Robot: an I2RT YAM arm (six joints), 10 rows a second.
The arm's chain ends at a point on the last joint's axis. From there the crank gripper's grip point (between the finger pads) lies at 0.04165 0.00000 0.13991 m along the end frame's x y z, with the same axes.
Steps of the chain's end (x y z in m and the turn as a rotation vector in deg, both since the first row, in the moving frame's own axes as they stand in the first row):
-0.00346, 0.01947, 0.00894, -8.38, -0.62, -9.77
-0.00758, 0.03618, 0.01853, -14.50, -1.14, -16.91
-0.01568, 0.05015, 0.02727, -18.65, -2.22, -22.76
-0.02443, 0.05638, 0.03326, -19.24, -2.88, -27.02
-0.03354, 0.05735, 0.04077, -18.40, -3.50, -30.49
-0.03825, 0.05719, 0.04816, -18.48, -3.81, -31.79
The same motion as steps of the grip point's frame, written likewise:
-0.00383, 0.03288, 0.00841, -8.38, -0.62, -9.77
-0.00693, 0.05922, 0.01642, -14.50, -1.14, -16.91
-0.01526, 0.07919, 0.02409, -18.65, -2.22, -22.76
-0.02486, 0.08416, 0.03060, -19.24, -2.88, -27.02
-0.03575, 0.08126, 0.03936, -18.40, -3.50, -30.49
-0.04111, 0.08063, 0.04701, -18.48, -3.81, -31.79

